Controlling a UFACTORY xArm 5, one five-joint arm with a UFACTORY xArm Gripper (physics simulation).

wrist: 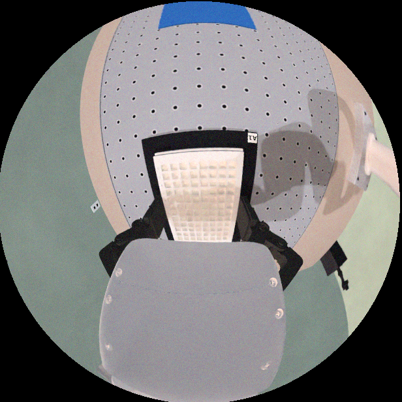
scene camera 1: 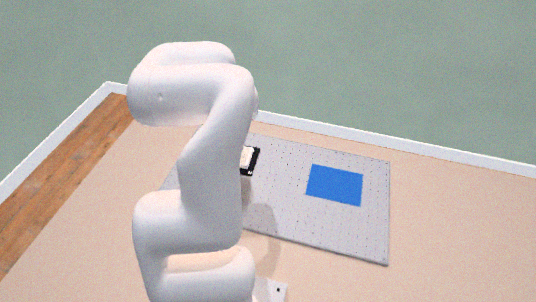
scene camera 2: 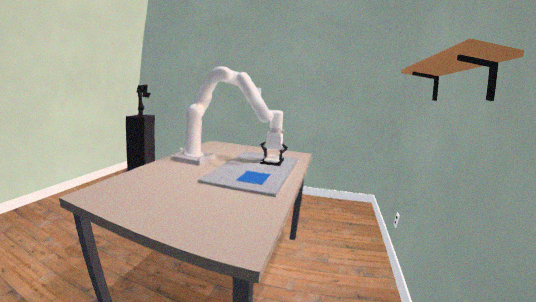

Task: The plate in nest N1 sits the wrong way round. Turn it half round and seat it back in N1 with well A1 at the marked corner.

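Note:
The white well plate (scene camera 1: 246, 157) (scene camera 2: 272, 158) (wrist: 201, 190) lies in the black nest (scene camera 1: 256, 159) (scene camera 2: 280, 163) (wrist: 195, 140). In the wrist view the nest's marked corner bears a white A1 label (wrist: 252, 137) at its upper right. My gripper (scene camera 2: 273, 157) (wrist: 200, 205) is open, with one black finger at each long side of the plate and nothing held. The near end of the plate is hidden behind the gripper body in the wrist view. The plate's own well A1 cannot be made out. In scene camera 1 the arm hides the gripper and part of the nest.
The nest stands on a grey perforated board (scene camera 1: 280, 220) (scene camera 2: 220, 178) (wrist: 210, 75). A flat blue rectangle (scene camera 1: 334, 185) (scene camera 2: 254, 177) (wrist: 206, 16) lies on the same board. The arm's base (scene camera 2: 192, 159) stands on the table (scene camera 2: 165, 215) beside the board.

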